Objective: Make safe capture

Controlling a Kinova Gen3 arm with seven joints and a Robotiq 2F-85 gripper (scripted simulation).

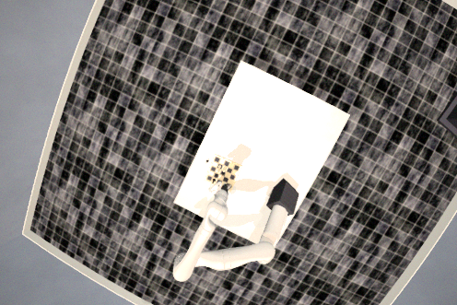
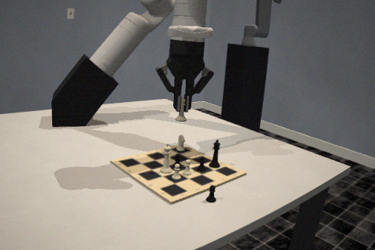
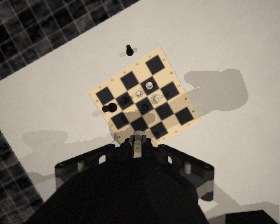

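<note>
Now: the tall white piece 10 cm below my hand, 6 cm to the right of it and 6 cm ahead of it. From my hand the other things lie so: tall black piece: 10 cm below, 7 cm ahead, 6 cm to the left; then board: 14 cm below, 5 cm ahead, 3 cm to the right.
</note>
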